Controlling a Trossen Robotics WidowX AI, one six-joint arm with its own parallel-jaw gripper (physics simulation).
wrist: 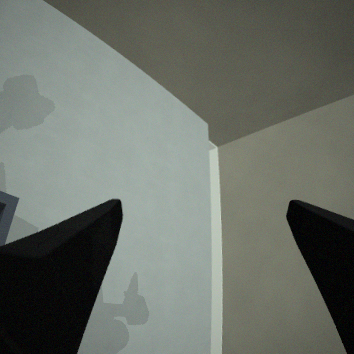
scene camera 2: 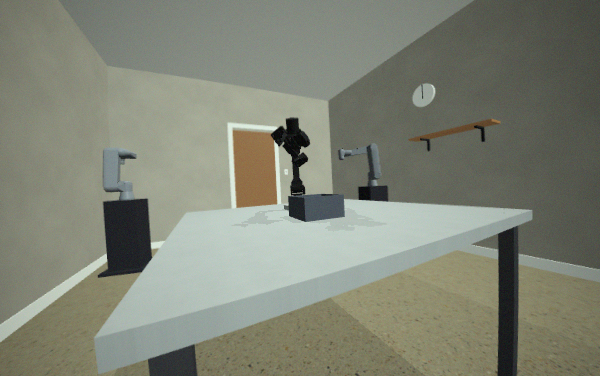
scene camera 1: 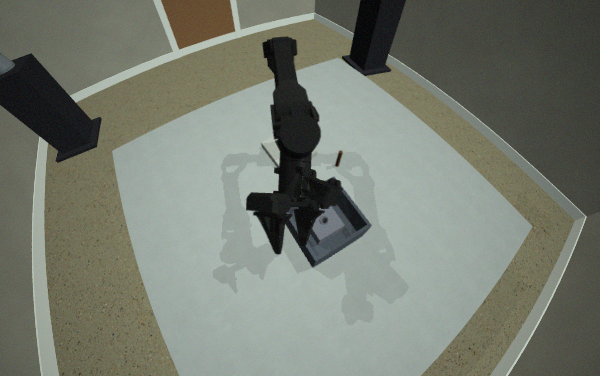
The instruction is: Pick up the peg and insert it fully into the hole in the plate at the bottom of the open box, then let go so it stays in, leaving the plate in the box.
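Places are measured from the arm's base along level axes (x left, y up, z ahead), in metres.
Where they show: gripper, between the fingertips: [wrist: 206, 209] [scene camera 2: 286, 153] [scene camera 1: 291, 249].
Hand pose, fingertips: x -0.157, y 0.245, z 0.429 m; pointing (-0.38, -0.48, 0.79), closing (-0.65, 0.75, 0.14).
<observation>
After its pixels a point has its place.
The peg [scene camera 1: 339, 158] @(x 0.144, y 0.022, z 0.149 m), thin and orange-brown, is on the table behind the box, right of the arm, and looks upright. It does not show in the wrist view. The open grey box [scene camera 1: 342, 246] @(x -0.004, y 0.037, z 0.431 m) [scene camera 2: 317, 208] @(x -0.040, y 0.020, z 0.435 m) [wrist: 11, 215] @(x -0.098, y 0.068, z 0.423 m) stands on the table. Inside it lies a light plate [scene camera 1: 334, 226] @(x 0.005, y 0.029, z 0.366 m) with a round hole [scene camera 1: 324, 220] @(x -0.006, y 0.005, z 0.330 m); part of the box is hidden by the arm. My gripper [scene camera 1: 291, 248] @(x -0.157, y 0.245, z 0.429 m) [wrist: 206, 209] @(x -0.157, y 0.245, z 0.429 m) is open and empty, high above the table, its fingertips over or beside the box's left side in scene camera 1, away from the peg.
My arm [scene camera 1: 299, 135] @(x -0.103, y 0.420, z 0.332 m) [scene camera 2: 296, 170] @(x -0.007, y 0.211, z 0.022 m) rises behind the box. A pale flat piece [scene camera 1: 270, 152] @(x -0.066, y -0.002, z 0.012 m) with a dark edge shows left of the arm, partly hidden. Dark pedestals [scene camera 1: 45, 105] [scene camera 2: 126, 235] stand off the table [scene camera 1: 200, 320] @(x -0.455, y -0.029, z 0.462 m) [scene camera 2: 250, 265] @(x -0.325, y -0.029, z 0.812 m) [wrist: 165, 150] @(x -0.336, y -0.029, z 0.715 m).
</observation>
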